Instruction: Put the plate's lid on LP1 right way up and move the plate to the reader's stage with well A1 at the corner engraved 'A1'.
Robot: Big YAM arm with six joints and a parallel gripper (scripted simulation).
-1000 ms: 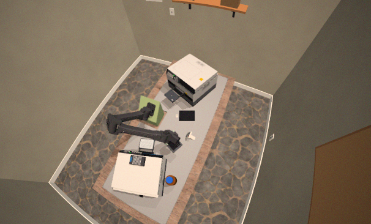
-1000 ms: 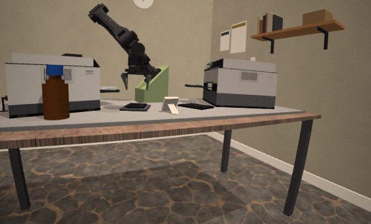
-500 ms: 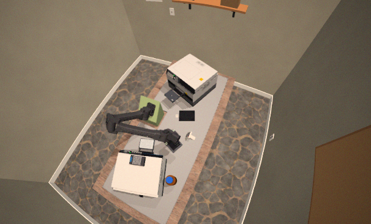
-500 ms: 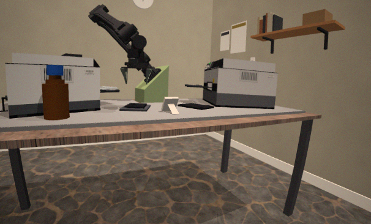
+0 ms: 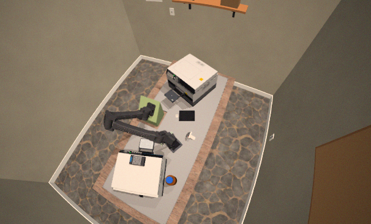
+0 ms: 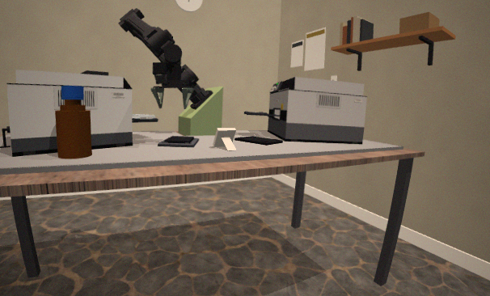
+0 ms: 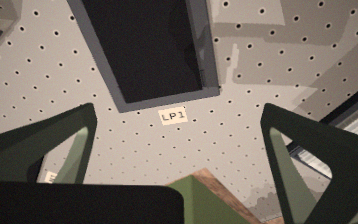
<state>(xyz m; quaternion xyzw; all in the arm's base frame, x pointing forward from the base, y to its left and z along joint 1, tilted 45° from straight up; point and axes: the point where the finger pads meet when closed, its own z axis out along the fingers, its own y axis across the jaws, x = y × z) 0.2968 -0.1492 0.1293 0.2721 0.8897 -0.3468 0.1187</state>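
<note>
Right now the lidded white well plate is 180 mm behind my hand, 110 mm to the right of it and 50 mm below it. From my hand the other things lie so: brown capped bottle (300 mm to the right, 180 mm ahead, 20 mm below); dark lid (120 mm below, 30 mm to the left, 20 mm ahead); grey pad (130 mm below, 30 mm to the left, 20 mm ahead).
</note>
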